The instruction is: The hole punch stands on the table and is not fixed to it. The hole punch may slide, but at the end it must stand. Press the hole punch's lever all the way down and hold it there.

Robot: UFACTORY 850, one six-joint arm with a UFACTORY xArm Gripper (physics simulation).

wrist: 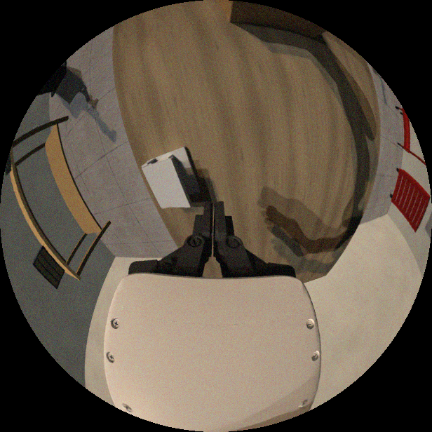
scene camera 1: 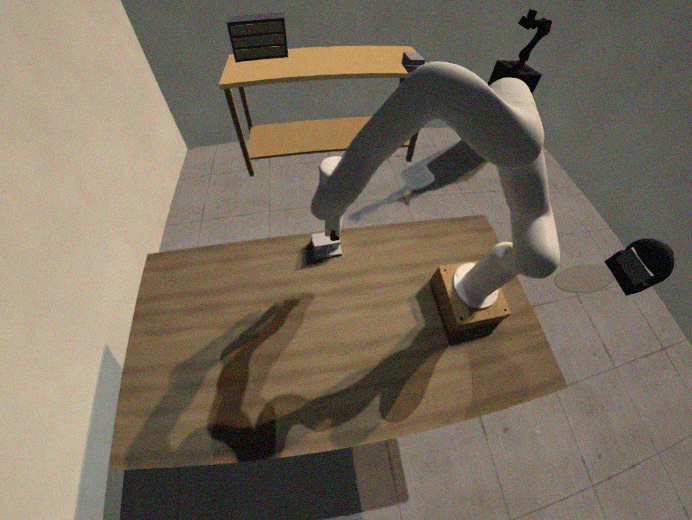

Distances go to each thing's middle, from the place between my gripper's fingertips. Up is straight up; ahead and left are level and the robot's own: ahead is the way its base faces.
Now: hand 180 mm above the hole punch [wrist: 171,178] and 120 mm to the left of it.
